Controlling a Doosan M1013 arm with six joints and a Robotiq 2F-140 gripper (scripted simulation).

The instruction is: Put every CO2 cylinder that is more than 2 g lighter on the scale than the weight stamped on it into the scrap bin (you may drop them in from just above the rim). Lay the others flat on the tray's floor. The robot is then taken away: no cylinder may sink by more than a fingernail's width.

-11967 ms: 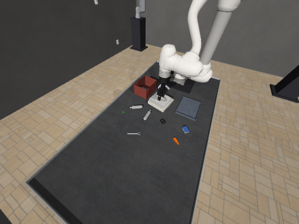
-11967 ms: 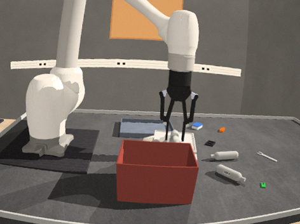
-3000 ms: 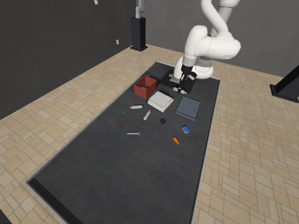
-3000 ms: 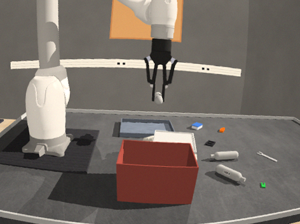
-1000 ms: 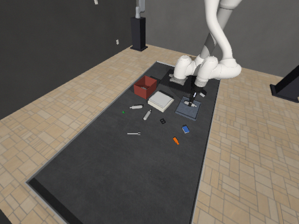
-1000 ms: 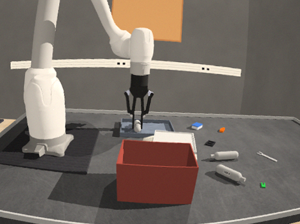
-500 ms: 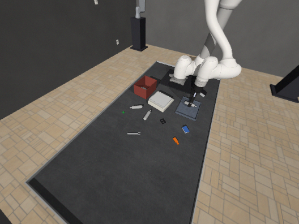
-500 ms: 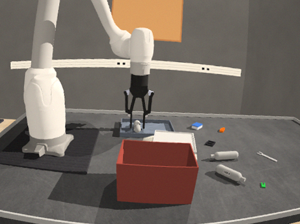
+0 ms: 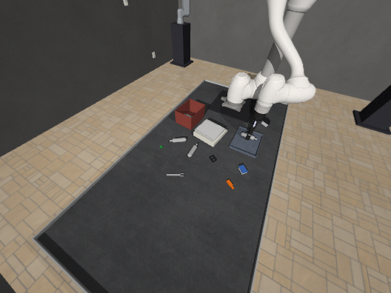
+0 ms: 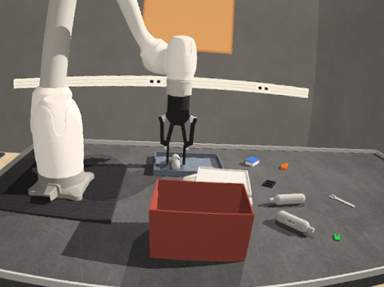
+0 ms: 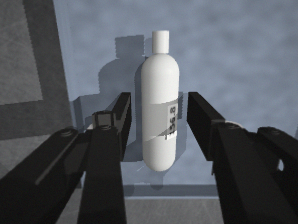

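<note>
Right now the blue-grey tray is 4 cm ahead of my hand and 3 cm below it. Also, from my hand: scale: 26 cm to the right, 12 cm ahead; then blue block: 30 cm ahead, 5 cm to the left, 3 cm below; then black part: 31 cm ahead, 15 cm to the right, 4 cm below.
</note>
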